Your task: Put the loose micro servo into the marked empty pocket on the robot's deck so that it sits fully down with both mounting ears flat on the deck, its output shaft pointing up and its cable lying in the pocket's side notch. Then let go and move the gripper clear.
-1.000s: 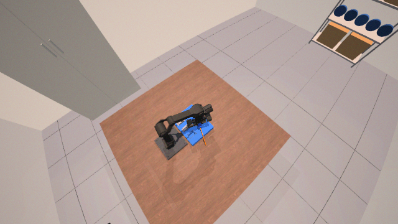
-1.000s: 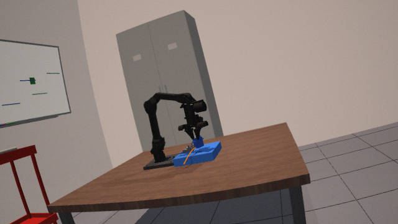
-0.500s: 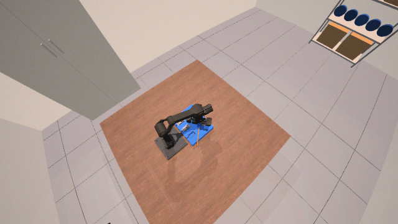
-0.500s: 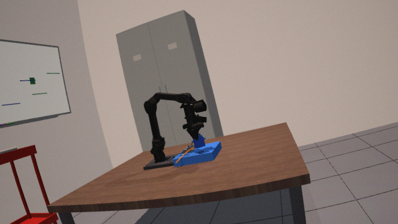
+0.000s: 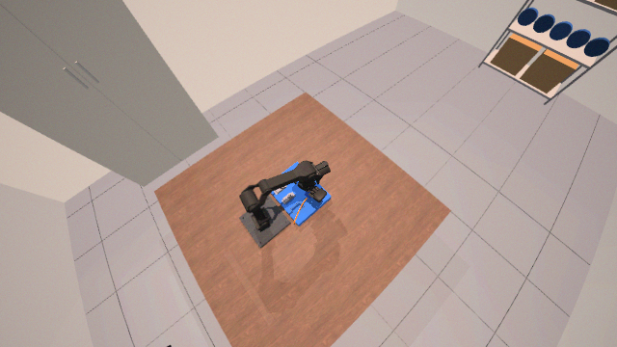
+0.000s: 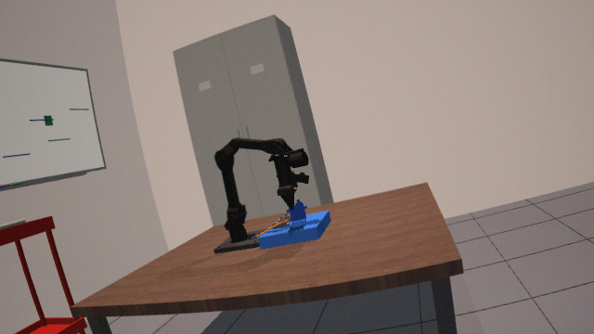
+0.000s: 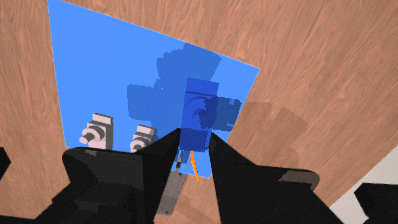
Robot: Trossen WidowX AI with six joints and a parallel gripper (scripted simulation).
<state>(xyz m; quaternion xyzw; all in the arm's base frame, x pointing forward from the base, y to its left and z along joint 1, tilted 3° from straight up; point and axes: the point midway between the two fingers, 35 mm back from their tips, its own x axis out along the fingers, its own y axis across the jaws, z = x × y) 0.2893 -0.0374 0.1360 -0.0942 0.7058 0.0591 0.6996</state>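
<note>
Right now my gripper tip is 10 cm above the blue deck, 8 cm to the right of it and 1 cm short of it.
</note>
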